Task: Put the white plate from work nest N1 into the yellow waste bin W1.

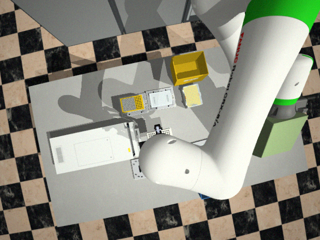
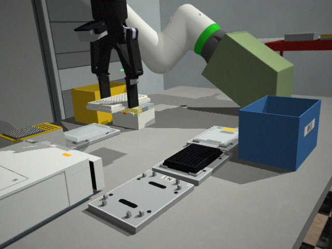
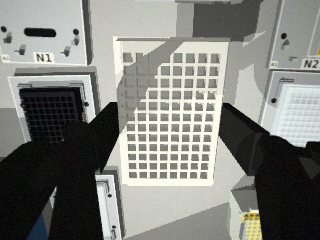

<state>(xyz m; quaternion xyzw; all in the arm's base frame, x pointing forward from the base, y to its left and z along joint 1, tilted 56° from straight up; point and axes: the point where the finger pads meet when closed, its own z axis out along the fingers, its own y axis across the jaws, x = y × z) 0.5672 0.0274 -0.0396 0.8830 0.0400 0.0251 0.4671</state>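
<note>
The yellow waste bin W1 lies 22 cm behind my hand, 35 cm to the right of it and 13 cm below it. Also, from my hand: white plate: 2 cm below; then work nest N1: 11 cm ahead, 18 cm to the left, 16 cm below; then black plate: 7 cm behind, 16 cm to the left, 15 cm below.
</note>
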